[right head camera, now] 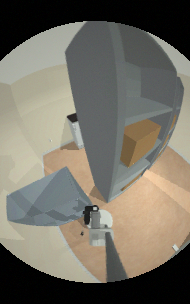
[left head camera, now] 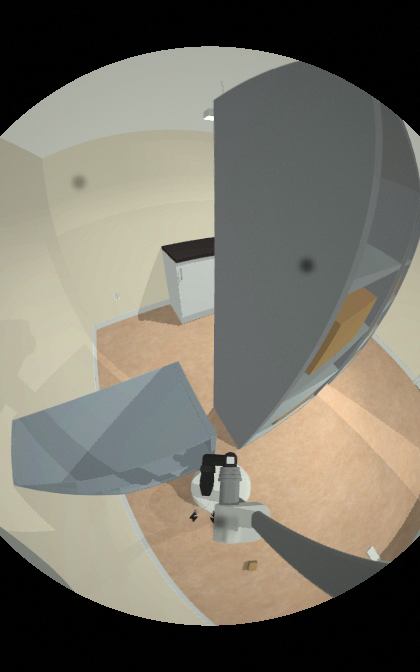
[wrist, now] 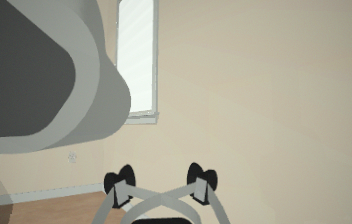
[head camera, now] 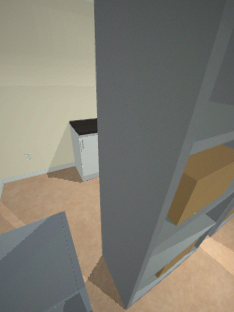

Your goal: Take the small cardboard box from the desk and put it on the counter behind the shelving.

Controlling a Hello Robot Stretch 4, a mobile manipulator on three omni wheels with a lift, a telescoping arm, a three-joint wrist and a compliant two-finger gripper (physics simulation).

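Places are measured from the robot's base along level axes (x ahead, y left, z up), in metres.
Pixels of known places: gripper, between the fingertips: [right head camera: 85, 236] [wrist: 161, 177].
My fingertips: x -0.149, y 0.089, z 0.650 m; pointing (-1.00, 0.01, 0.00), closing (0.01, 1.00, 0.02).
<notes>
For each thing: its top centre in the pictures, then the offset to it from my fingertips. "spot": a spot on its surface instead. Level surfaces: height alone.
- counter, height of its surface: 0.232 m up
- tall grey shelving, a spot on its surface: [head camera: 140, 125] spot: 0.770 m up, 0.584 m ahead, 0.163 m right
- large cardboard box, centre of its top: [head camera: 197, 150] [right head camera: 137, 123] 0.582 m up, 0.819 m ahead, 0.508 m right
- window, a spot on its surface: [wrist: 136, 60] spot: 0.603 m up, 1.539 m back, 0.199 m right
My gripper [left head camera: 203, 516] [wrist: 161, 177] is open, with its two black fingertips well apart and no object between them. A small brown box [left head camera: 252, 565] lies on the floor beside my base in the left head view, apart from the gripper. The counter [head camera: 84, 126] [left head camera: 187, 249] [right head camera: 73, 118] has a dark top and white doors. It stands against the far wall, partly hidden behind the tall grey shelving [head camera: 140, 125] [left head camera: 280, 225] [right head camera: 92, 100]. The desk cannot be made out in these views.
A low grey shelf unit [head camera: 40, 255] [left head camera: 115, 425] [right head camera: 45, 195] stands close at the front left, with a narrow floor gap between it and the tall shelving. A large cardboard box [head camera: 205, 175] [left head camera: 345, 332] [right head camera: 140, 142] sits in the tall shelving. A window [wrist: 136, 60] shows in the wrist view.
</notes>
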